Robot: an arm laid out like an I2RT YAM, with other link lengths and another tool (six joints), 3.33 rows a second.
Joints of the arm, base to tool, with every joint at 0 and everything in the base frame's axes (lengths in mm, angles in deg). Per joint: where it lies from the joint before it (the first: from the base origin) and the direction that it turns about. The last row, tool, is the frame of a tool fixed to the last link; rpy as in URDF.
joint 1: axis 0 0 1 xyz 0 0 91.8
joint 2: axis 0 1 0 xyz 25 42.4 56.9
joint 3: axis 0 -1 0 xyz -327.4 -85.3 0
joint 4: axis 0 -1 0 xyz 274.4 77.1 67.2
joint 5: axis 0 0 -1 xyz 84.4 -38.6 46.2
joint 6: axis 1 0 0 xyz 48.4 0 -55.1
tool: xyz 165 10 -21 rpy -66.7 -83 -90
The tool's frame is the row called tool.
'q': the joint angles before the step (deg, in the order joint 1, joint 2, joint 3, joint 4, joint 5, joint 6). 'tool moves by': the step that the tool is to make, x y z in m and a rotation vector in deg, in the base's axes. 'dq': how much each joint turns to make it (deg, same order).
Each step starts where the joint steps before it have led.
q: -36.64 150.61 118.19 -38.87 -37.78 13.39
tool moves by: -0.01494 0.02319 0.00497 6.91 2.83 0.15
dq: -0.07 0.06 -0.02 -5.62 -3.76 1.09
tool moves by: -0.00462 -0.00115 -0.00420 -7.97 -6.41 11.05
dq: 0.02 -0.01 -0.02 -0.11 0.02 -15.12
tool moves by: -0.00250 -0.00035 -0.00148 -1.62 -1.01 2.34
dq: -0.04 0.01 0.02 -0.42 0.16 -3.30
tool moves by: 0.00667 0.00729 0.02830 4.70 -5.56 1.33
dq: -0.83 -0.85 0.03 0.21 -7.41 -0.71
